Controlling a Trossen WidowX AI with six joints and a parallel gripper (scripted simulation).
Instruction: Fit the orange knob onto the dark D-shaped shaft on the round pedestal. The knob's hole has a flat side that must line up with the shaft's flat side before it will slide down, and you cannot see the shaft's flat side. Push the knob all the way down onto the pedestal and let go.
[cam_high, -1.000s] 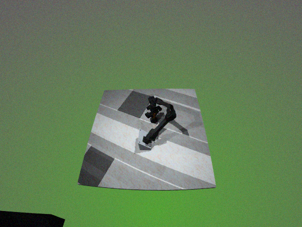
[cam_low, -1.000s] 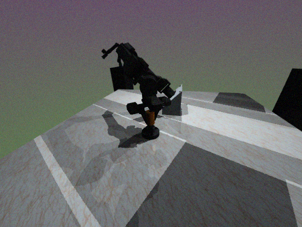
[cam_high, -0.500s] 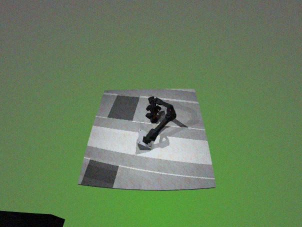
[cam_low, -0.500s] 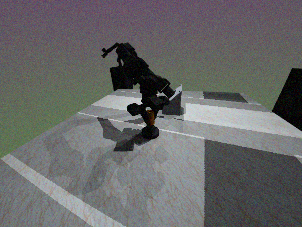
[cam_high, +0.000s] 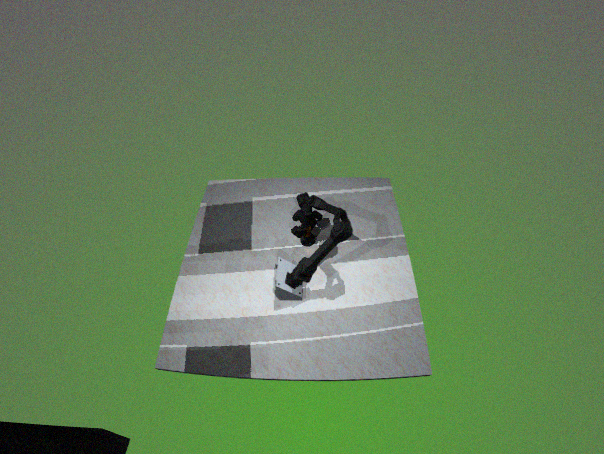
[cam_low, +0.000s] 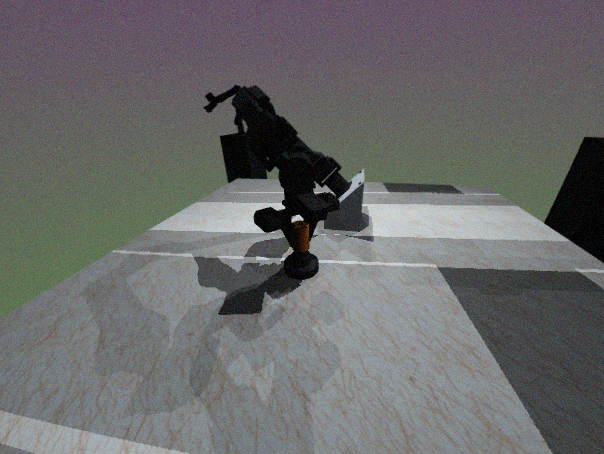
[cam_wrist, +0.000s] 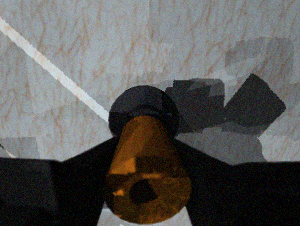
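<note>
Right now my gripper tip is 20 mm below the orange knob. From my gripper tip the other things lie so: dark round pedestal 40 mm below.
</note>
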